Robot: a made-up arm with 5 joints.
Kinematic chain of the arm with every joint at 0, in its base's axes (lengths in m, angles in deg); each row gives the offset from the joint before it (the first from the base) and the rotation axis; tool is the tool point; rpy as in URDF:
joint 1: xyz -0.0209 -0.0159 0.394 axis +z
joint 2: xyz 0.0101 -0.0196 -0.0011 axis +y
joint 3: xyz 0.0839 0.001 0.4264 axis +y
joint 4: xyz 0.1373 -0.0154 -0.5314 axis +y
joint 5: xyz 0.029 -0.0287 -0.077 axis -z
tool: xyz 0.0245 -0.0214 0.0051 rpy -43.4 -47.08 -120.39
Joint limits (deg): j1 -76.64..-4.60 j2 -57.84..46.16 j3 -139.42..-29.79 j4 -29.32..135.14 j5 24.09..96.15
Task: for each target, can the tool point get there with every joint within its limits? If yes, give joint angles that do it. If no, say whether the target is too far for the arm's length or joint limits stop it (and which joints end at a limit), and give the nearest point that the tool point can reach.
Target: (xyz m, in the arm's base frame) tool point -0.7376 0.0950 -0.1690
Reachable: no: joint limits stop it (at a limit: joint 1, joint 2, joint 3, joint 5) | nearest point -0.0460 -0.3096 0.0486 | short by 0.830 m
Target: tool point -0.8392 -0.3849 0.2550
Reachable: no: joint limits stop it (at a limit: joint 1, joint 3, joint 4) | nearest point -0.0429 -0.3351 0.1381 | short by 0.806 m
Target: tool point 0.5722 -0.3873 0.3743
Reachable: yes | joints -24.24 21.33 -62.80 68.11 45.91
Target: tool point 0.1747 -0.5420 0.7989
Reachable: yes | joints -60.21 -21.46 -51.63 -7.14 76.14
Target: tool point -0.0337 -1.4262 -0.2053
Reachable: no: too far | nearest point 0.0882 -0.8743 0.2214 | short by 0.708 m
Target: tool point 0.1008 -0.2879 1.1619
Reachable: yes | joints -47.51 -34.70 -87.39 69.58 65.05
